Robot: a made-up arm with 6 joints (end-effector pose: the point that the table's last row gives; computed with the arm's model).
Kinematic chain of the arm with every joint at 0, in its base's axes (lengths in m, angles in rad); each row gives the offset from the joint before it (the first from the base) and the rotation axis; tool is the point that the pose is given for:
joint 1: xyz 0 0 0.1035 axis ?
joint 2: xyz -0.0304 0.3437 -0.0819 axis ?
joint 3: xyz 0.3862 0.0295 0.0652 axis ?
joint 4: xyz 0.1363 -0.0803 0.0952 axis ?
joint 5: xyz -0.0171 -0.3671 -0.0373 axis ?
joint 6: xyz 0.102 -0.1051 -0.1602 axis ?
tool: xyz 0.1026 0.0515 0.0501
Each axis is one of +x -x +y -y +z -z.
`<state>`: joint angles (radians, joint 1 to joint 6).
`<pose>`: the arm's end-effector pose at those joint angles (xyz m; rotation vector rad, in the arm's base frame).
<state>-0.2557 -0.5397 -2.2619 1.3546 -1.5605 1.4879</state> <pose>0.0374 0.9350 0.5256 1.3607 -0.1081 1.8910</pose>
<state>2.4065 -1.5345 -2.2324 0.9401 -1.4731 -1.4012</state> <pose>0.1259 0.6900 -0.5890 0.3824 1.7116 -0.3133</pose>
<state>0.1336 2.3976 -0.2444 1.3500 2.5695 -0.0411</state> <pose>-0.4512 0.2557 0.3107 1.0305 -1.0601 0.0679</pose>
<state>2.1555 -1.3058 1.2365 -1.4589 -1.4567 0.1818</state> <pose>0.3206 0.9366 0.7487 1.4223 -0.8864 0.7001</pose>
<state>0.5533 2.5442 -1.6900 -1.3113 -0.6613 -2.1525</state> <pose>-0.7864 -0.2177 0.4166 0.4298 -1.2757 -0.9743</pose>
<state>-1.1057 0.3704 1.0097 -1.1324 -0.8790 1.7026</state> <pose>-0.2250 -0.2679 -0.6475 -0.8907 1.4147 -1.4514</pose>
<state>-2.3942 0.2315 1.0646 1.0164 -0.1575 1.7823</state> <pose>-0.6458 0.1854 0.3034 0.6630 2.4689 1.2605</pose>
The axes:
joint 1: -y
joint 2: -z
joint 3: +x
joint 4: +y
joint 5: +z
joint 6: -x

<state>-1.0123 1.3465 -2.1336 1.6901 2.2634 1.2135</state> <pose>0.2802 0.1244 -0.1946 0.0445 2.4243 -0.2965</pose>
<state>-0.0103 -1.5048 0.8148 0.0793 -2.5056 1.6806</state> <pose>0.2075 0.6134 -0.3903 -1.8765 1.3950 -0.0625</pose>
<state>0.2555 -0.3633 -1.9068 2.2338 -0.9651 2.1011</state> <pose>-0.0602 0.8917 0.6388 0.7321 -2.0802 0.6557</pose>
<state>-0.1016 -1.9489 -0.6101 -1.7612 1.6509 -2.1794</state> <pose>-0.2406 0.9738 0.4650 0.9204 -0.3623 -2.7620</pose>
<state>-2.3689 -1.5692 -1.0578 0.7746 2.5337 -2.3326</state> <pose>0.0927 0.6698 -0.0184 0.5326 -1.0752 -0.4495</pose>
